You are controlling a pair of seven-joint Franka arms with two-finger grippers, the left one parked.
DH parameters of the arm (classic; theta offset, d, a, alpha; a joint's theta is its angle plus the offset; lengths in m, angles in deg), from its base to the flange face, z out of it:
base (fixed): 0 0 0 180
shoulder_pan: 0 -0.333 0 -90
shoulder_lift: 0 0 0 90
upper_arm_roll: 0 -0.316 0.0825 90
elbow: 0 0 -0.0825 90
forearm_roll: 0 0.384 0 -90
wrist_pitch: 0 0 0.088 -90
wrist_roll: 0 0.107 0 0
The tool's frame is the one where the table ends.
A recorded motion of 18 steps. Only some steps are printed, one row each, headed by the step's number.
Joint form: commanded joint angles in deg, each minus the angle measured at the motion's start. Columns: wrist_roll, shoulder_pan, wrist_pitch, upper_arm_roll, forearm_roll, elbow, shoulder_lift.
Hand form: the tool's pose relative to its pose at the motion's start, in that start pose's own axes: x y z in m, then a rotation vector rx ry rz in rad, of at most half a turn. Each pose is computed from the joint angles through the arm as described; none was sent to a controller.
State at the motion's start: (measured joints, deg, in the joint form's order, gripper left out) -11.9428 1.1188 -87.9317 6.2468 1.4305 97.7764 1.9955
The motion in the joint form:
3: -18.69 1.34 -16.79 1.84 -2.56 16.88 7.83
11: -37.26 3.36 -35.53 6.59 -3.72 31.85 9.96
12: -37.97 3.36 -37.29 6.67 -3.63 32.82 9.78
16: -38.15 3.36 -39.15 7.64 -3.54 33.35 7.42
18: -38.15 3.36 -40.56 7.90 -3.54 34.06 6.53
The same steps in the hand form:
3: -0.0284 0.0315 0.0475 -0.0680 0.1183 -0.2782
11: -0.0519 0.0865 0.1263 -0.1342 0.1977 -0.4988
12: -0.0512 0.0870 0.1328 -0.1406 0.2066 -0.5094
16: -0.0465 0.0969 0.1531 -0.1336 0.1896 -0.4952
18: -0.0450 0.0995 0.1639 -0.1337 0.1857 -0.4910

